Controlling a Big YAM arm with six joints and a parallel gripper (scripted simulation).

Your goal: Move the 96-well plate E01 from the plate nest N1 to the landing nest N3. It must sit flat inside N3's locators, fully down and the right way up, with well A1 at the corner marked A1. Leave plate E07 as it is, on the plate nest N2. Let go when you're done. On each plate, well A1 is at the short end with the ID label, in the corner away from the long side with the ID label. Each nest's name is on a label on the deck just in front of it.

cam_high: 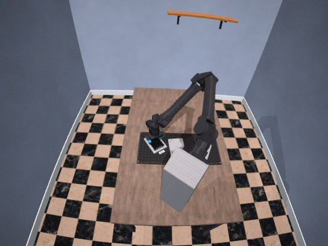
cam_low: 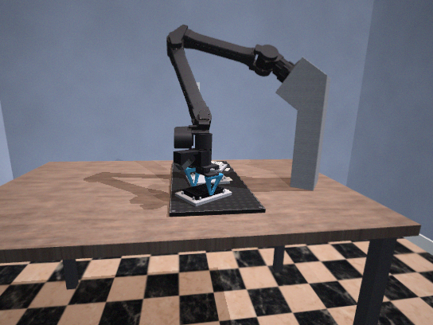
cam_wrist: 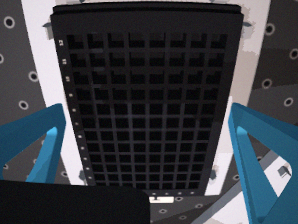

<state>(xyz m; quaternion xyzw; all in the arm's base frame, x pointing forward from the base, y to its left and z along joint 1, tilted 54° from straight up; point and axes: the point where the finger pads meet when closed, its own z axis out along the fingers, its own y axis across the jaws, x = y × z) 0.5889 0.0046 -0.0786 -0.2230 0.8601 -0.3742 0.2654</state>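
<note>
Now: hand 10 mm past the black 96-well plate and 10 mm above it. Round my hand: white nest 20 mm below, 10 mm behind; then nest label 100 mm behind, 30 mm below, 20 mm to the right; then white well plate 330 mm to the right, 190 mm behind, 10 mm below.
</note>
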